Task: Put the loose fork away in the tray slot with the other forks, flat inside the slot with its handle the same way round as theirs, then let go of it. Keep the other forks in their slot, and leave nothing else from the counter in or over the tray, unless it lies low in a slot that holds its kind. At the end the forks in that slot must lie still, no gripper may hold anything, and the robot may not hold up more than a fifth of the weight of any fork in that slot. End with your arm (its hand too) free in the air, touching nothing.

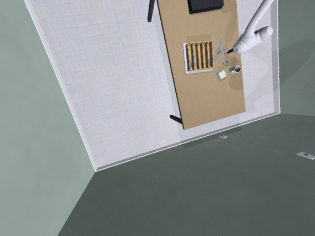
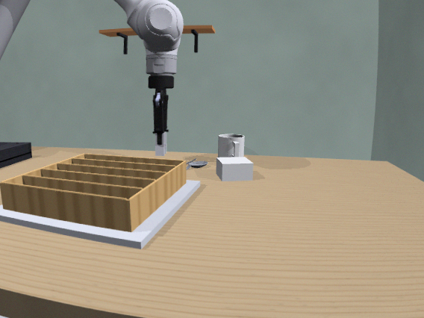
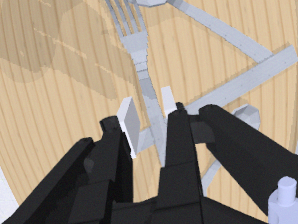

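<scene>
The tray is 3 cm ahead of my hand, 35 cm to the right of it and 1 cm below it. From my hand the other things lie so: white box 24 cm ahead, 6 cm to the right, 4 cm below; then white mug 19 cm ahead, 10 cm to the left, 3 cm below.
</scene>
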